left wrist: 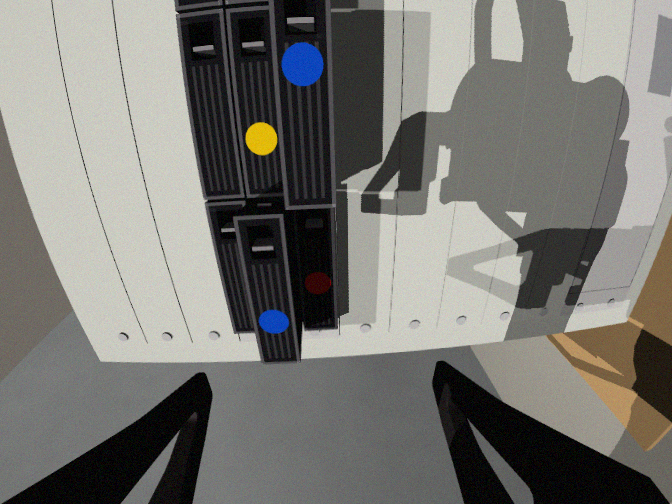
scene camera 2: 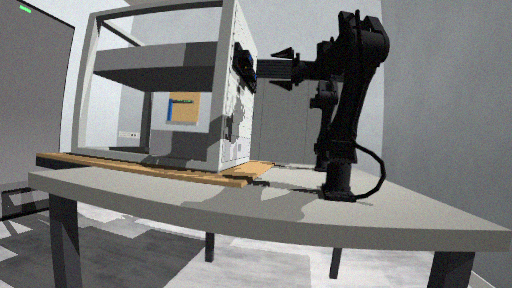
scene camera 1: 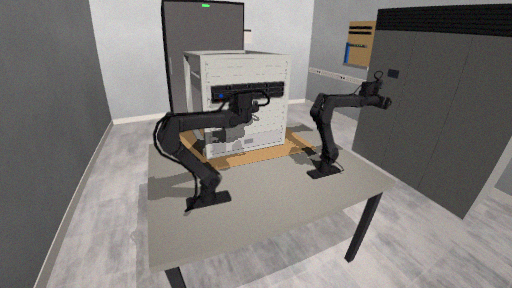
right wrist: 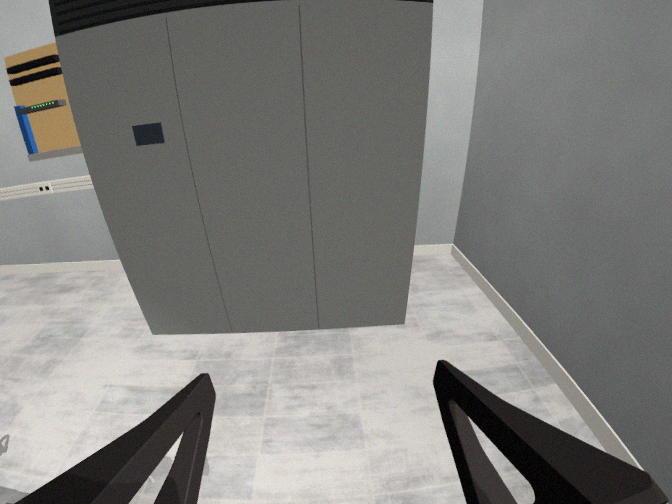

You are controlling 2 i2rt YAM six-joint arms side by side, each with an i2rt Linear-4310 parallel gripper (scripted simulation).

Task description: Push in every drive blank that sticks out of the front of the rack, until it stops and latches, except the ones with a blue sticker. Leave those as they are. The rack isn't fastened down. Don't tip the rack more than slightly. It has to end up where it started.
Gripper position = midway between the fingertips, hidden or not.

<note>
In view: the left gripper (scene camera 2: 269, 68), the right gripper (right wrist: 324, 379) and a pale rack (scene camera 2: 180, 65).
The pale rack also shows in the left wrist view (left wrist: 496, 175) and in scene camera 1 (scene camera 1: 267, 127). The left gripper shows as well in the left wrist view (left wrist: 322, 379). The right wrist view does not show the pale rack: it is out of frame.
</note>
